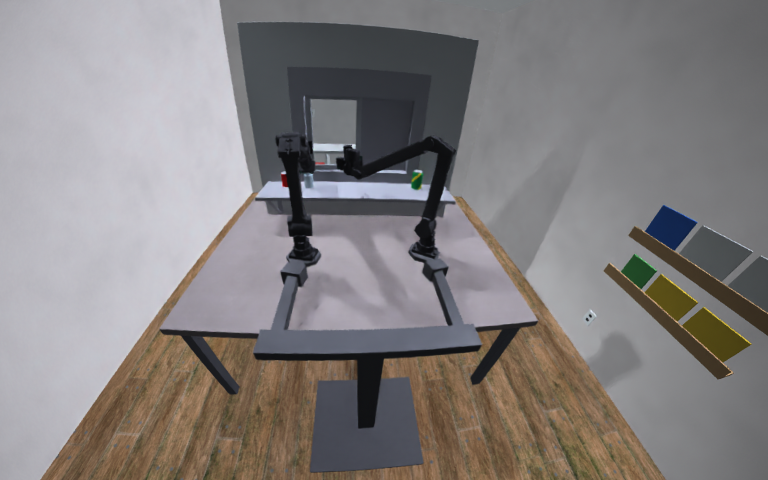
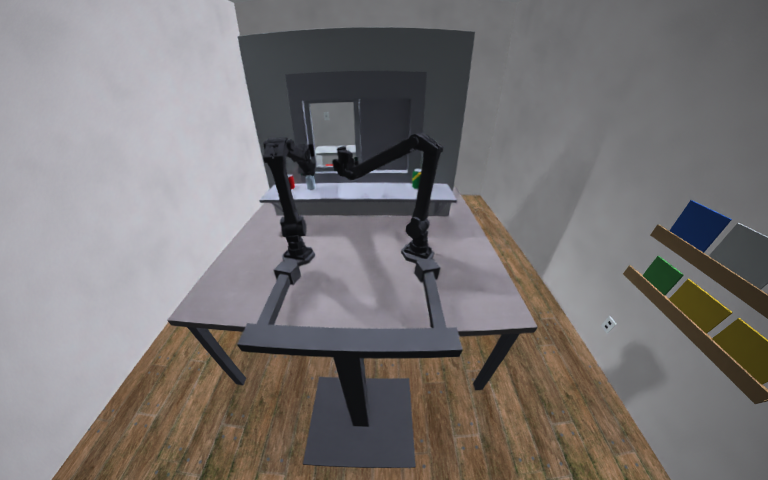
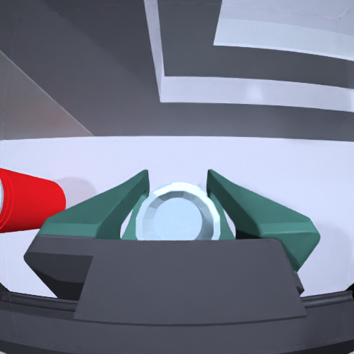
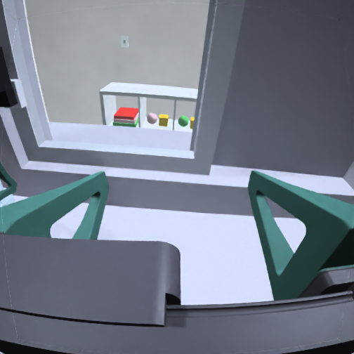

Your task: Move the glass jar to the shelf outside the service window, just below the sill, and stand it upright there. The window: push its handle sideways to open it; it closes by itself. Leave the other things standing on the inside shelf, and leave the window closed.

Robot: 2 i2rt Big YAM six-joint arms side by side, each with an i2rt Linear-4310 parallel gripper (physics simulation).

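Where they show: left gripper, fingertip midpoint: (image 1: 309, 172) (image 2: 311, 175); left arm's base, link origin: (image 1: 303, 254) (image 2: 298, 254); right arm's base, link origin: (image 1: 424, 251) (image 2: 418, 251).
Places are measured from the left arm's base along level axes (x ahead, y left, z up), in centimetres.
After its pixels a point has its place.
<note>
The glass jar (image 1: 308, 181) {x 50.0, y 17.2, z 15.7 cm} (image 2: 310, 183) {x 50.0, y 16.9, z 15.6 cm} (image 3: 177, 222) stands upright on the inside shelf (image 1: 379, 191) {x 57.3, y -26.5, z 11.1 cm} (image 2: 368, 191) {x 55.9, y -19.9, z 11.1 cm} (image 3: 300, 150) (image 4: 215, 240). My left gripper (image 3: 177, 177) is shut on the jar, with one finger on each side of it. My right gripper (image 4: 177, 178) is open and empty, over the inside shelf in front of the window. The window's framed pane (image 4: 204, 100) stands at the left of the opening, with a pale handle (image 4: 18, 94) at its left side. A pale ledge (image 4: 125, 137) shows through the pane; how it joins the outside shelf cannot be told.
A red can (image 1: 284, 179) {x 47.9, y 32.4, z 16.4 cm} (image 2: 291, 181) {x 49.2, y 30.5, z 16.4 cm} (image 3: 32, 200) stands left of the jar. A green can with a yellow stripe (image 1: 416, 181) {x 65.7, y -48.6, z 17.5 cm} (image 2: 416, 179) {x 65.8, y -48.4, z 18.2 cm} stands at the right of the inside shelf. The two grippers are close together in front of the wall. A white shelf unit (image 4: 150, 90) shows beyond the window.
</note>
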